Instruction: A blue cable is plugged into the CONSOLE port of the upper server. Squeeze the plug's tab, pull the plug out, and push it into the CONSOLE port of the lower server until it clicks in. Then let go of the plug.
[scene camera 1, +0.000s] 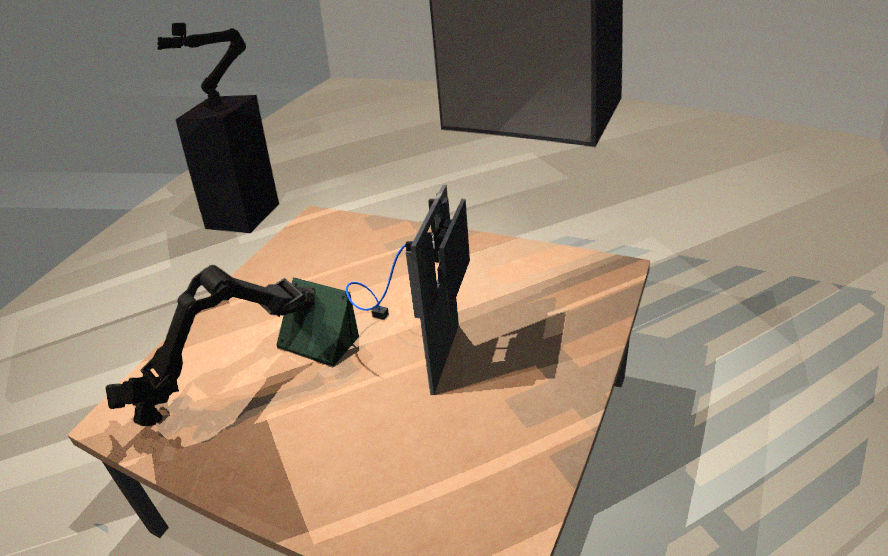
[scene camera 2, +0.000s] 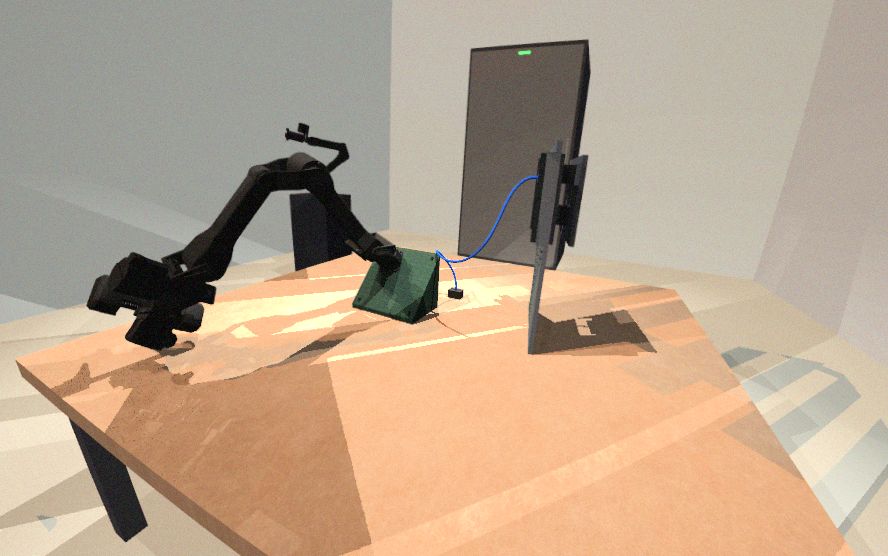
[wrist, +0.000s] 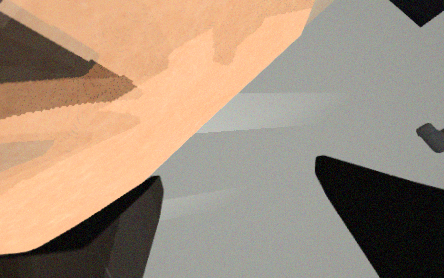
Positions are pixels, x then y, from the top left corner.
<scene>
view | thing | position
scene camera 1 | my gripper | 122, 398
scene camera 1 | server rack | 438, 329
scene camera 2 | my gripper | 129, 316
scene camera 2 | server rack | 547, 192
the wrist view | my gripper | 238, 173
</scene>
